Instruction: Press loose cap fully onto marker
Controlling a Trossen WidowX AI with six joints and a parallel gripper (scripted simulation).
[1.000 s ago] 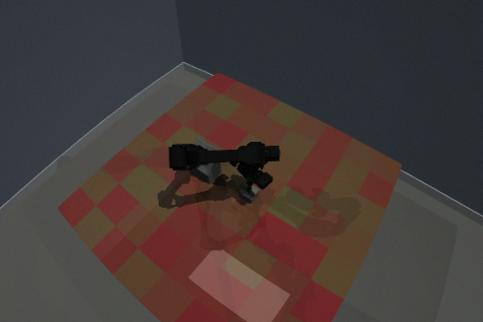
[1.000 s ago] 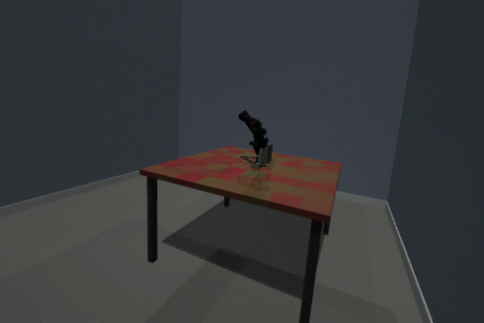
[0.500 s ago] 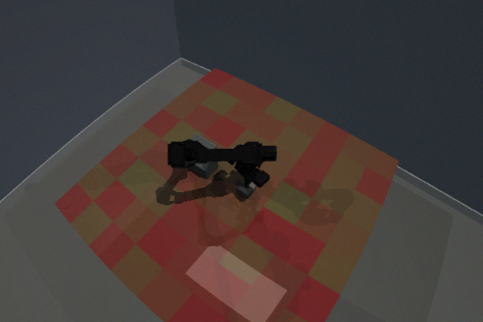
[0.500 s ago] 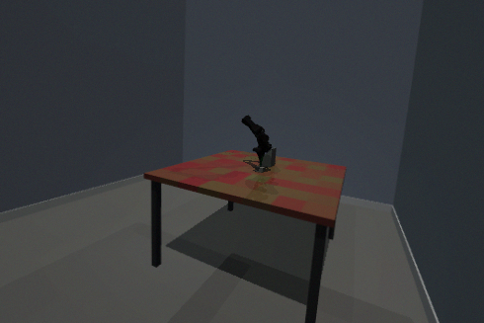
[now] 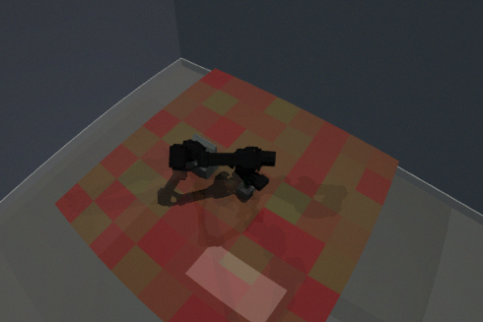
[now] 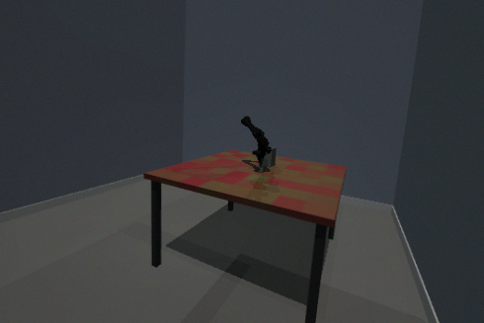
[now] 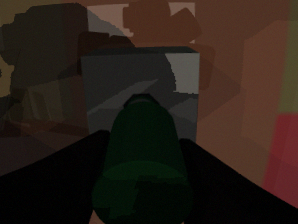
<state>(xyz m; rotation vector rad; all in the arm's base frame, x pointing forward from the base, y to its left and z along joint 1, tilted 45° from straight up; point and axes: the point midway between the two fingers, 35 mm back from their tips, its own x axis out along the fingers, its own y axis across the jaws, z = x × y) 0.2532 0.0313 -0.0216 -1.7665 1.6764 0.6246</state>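
Now: the dark green cap 10 mm above my gripper tip. Also, from my gripper tip: holder block 60 mm below.
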